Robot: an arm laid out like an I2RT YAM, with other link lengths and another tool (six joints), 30 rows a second.
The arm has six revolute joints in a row. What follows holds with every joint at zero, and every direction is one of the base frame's. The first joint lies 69.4 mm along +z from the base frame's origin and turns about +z. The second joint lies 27.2 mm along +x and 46.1 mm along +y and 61.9 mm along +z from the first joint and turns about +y. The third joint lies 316.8 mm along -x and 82.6 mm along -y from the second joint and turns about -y. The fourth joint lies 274.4 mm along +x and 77.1 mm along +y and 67.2 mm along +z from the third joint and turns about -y. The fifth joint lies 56.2 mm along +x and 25.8 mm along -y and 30.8 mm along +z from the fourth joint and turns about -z. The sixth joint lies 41.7 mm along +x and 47.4 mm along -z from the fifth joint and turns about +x. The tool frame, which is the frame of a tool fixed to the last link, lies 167 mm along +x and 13 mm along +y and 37 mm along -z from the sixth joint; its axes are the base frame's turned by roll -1.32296, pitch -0.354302 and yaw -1.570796 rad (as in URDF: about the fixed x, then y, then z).
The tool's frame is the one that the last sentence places.
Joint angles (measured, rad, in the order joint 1, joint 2, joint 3, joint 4, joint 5, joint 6), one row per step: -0.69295, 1.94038, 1.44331, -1.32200, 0.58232, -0.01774; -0.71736, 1.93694, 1.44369, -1.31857, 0.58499, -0.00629; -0.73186, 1.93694, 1.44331, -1.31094, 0.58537, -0.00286; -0.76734, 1.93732, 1.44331, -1.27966, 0.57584, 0.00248; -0.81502, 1.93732, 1.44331, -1.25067, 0.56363, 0.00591; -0.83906, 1.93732, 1.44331, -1.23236, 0.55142, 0.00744; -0.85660, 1.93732, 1.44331, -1.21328, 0.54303, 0.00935; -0.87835, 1.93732, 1.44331, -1.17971, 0.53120, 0.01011; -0.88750, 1.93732, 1.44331, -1.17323, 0.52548, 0.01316; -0.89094, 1.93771, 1.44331, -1.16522, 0.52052, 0.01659; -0.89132, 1.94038, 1.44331, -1.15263, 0.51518, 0.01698; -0.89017, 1.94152, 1.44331, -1.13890, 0.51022, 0.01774; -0.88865, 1.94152, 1.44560, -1.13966, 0.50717, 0.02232; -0.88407, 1.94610, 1.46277, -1.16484, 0.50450, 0.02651; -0.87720, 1.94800, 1.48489, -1.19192, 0.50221, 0.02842; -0.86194, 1.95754, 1.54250, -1.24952, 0.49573, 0.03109; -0.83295, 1.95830, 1.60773, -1.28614, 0.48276, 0.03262; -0.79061, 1.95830, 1.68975, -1.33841, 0.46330, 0.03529
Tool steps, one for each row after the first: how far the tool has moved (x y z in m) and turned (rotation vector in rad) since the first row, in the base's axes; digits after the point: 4 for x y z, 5 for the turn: -0.0058, -0.0050, 0.0006, -0.01252, -0.00715, -0.03303; -0.0085, -0.0085, -0.0003, -0.01933, -0.01331, -0.05024; -0.0121, -0.0176, -0.0047, -0.03579, -0.04377, -0.09232; -0.0197, -0.0281, -0.0088, -0.04945, -0.07330, -0.14535; -0.0223, -0.0332, -0.0117, -0.05495, -0.09470, -0.17298; -0.0235, -0.0381, -0.0143, -0.06395, -0.11429, -0.19344; -0.0235, -0.0459, -0.0182, -0.08065, -0.14612, -0.21722; -0.0244, -0.0477, -0.0193, -0.08330, -0.15520, -0.22973; -0.0235, -0.0491, -0.0205, -0.08704, -0.16489, -0.23667; -0.0210, -0.0508, -0.0228, -0.09042, -0.17581, -0.23795; -0.0178, -0.0525, -0.0246, -0.09595, -0.18855, -0.23780; -0.0164, -0.0523, -0.0244, -0.09683, -0.19308, -0.24058; -0.0150, -0.0505, -0.0209, -0.08771, -0.18714, -0.24052; -0.0123, -0.0493, -0.0153, -0.08159, -0.18450, -0.23596; -0.0045, -0.0483, -0.0030, -0.07024, -0.18318, -0.22456; 0.0127, -0.0485, 0.0117, -0.07742, -0.21385, -0.19794; 0.0347, -0.0438, 0.0313, -0.07885, -0.25128, -0.15962
